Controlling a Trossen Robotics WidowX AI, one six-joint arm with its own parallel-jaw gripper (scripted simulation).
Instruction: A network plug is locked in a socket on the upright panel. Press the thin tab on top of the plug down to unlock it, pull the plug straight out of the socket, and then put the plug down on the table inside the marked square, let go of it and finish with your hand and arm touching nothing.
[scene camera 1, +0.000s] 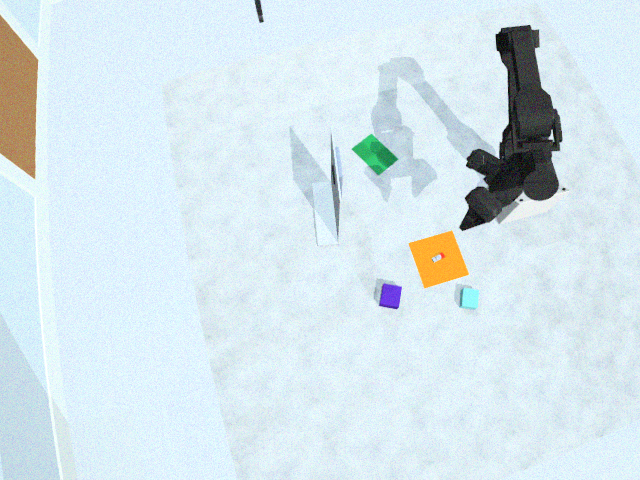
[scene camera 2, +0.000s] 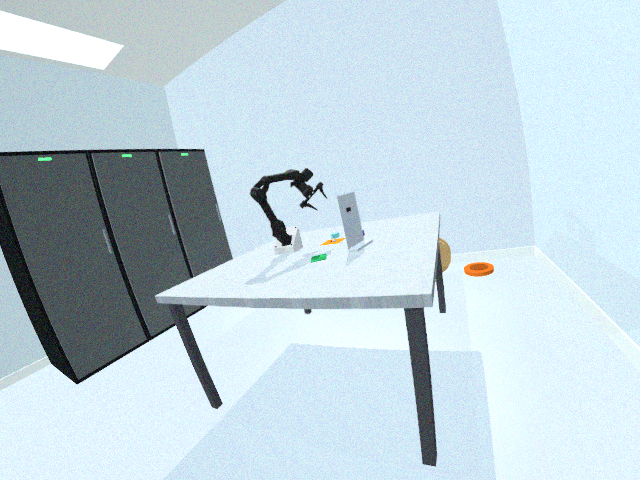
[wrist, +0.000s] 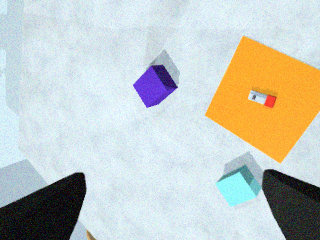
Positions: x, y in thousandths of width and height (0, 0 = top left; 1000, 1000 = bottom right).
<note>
My gripper (scene camera 1: 734, 464) is open, with nothing in its grasp. I also see an upright panel (scene camera 1: 512, 409) and a flat orange square (scene camera 1: 709, 555).
My gripper shows as well in the wrist view (wrist: 542, 752). The upright panel also shows in scene camera 2 (scene camera 2: 543, 422).
</note>
